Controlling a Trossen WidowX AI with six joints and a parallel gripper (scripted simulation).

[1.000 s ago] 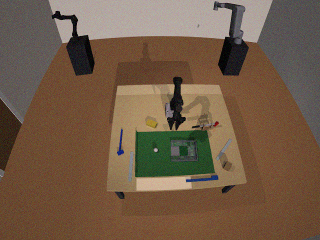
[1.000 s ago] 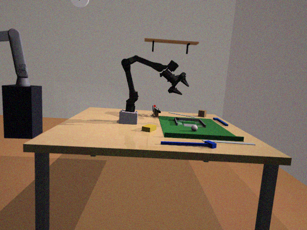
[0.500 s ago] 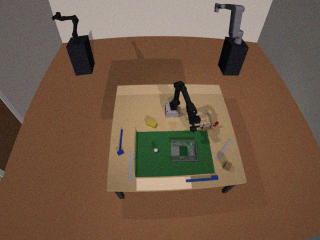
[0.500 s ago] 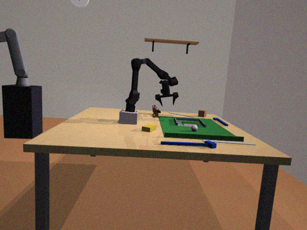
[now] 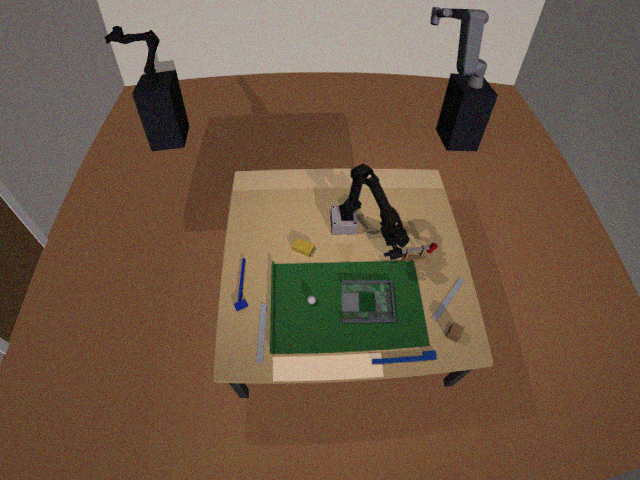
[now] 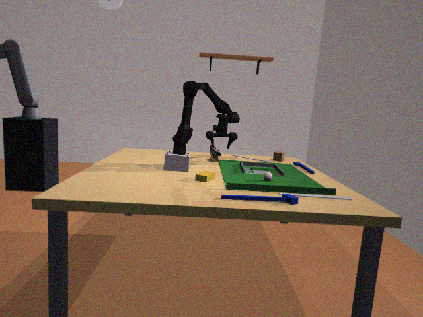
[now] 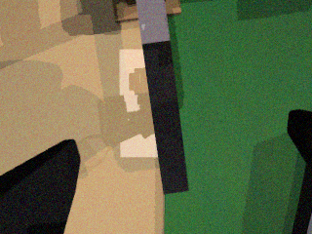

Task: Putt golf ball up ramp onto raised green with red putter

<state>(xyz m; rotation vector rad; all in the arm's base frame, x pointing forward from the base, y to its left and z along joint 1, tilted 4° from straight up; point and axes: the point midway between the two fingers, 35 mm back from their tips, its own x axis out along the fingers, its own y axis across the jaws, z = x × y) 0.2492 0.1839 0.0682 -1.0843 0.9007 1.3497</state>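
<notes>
Right now my gripper tip is 440 mm to the left of the yellow block, 120 mm past it and 80 mm above it. From my gripper tip the other things lie so: small wooden stand 130 mm to the left, 60 mm below, 20 mm behind; then white golf ball 420 mm to the right, 190 mm ahead, 70 mm below; then brown cube 450 mm ahead, 240 mm to the left, 70 mm below.
</notes>
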